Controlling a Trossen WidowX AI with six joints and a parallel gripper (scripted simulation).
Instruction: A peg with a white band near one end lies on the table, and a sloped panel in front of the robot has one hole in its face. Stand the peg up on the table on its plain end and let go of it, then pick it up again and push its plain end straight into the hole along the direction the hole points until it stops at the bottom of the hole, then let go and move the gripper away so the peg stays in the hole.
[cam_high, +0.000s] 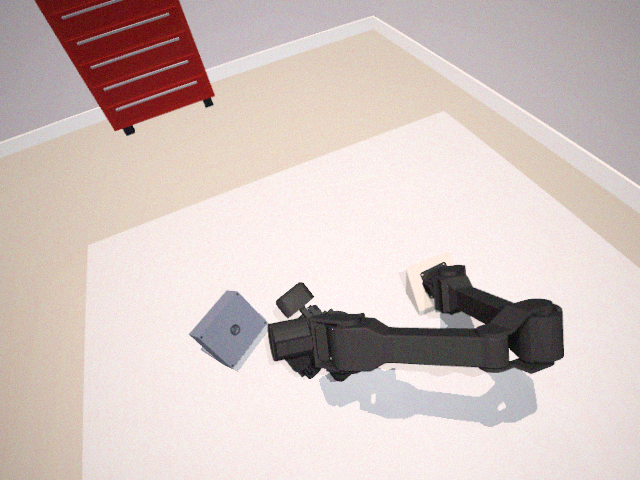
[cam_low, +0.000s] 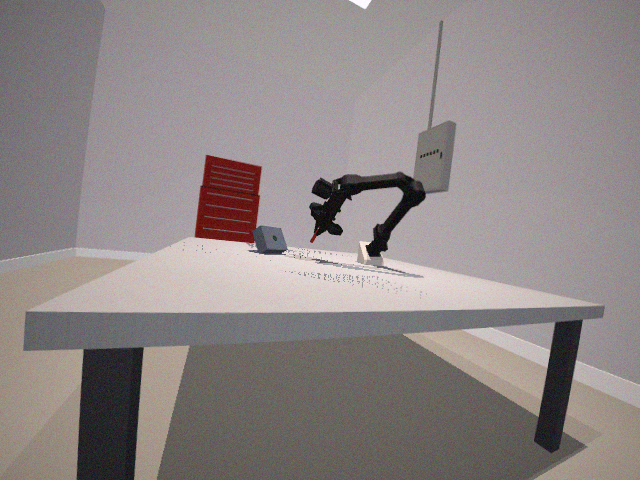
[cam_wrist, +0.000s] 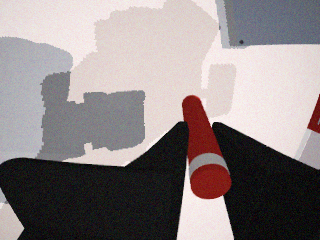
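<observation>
Now: the grey-blue sloped panel 160 mm ahead of my gripper tip, 120 mm to the right of it and 50 mm below it. Round my gripper tip: red peg: 10 mm to the left, 10 mm above.
</observation>
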